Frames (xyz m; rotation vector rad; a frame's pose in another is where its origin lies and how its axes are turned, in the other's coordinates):
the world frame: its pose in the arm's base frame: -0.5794 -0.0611 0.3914 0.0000 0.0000 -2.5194
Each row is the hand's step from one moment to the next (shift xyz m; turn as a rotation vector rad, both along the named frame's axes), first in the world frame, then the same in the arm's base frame.
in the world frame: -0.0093 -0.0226 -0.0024 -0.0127 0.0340 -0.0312
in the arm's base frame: -0.0056 0.0238 -0.0024 0.0301 -0.0202 -0.0312
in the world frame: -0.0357 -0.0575 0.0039 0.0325 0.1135 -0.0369
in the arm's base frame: -0.0045 0.0675 0.0039 0.0397 -0.1112 -0.0369
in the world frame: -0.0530 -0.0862 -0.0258 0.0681 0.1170 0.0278
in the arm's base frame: -0.0072 0.1009 -0.0258 0.0129 -0.1348 0.0278
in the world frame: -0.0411 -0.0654 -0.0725 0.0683 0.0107 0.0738
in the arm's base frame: -0.0047 0.0771 -0.0725 -0.0493 -0.0485 0.0738
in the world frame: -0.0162 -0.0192 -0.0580 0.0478 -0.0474 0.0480
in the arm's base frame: 0.0020 0.0250 -0.0580 -0.0665 0.0107 0.0480
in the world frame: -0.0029 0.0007 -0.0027 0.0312 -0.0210 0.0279
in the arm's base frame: 0.0028 0.0011 -0.0027 -0.0376 -0.0011 0.0279
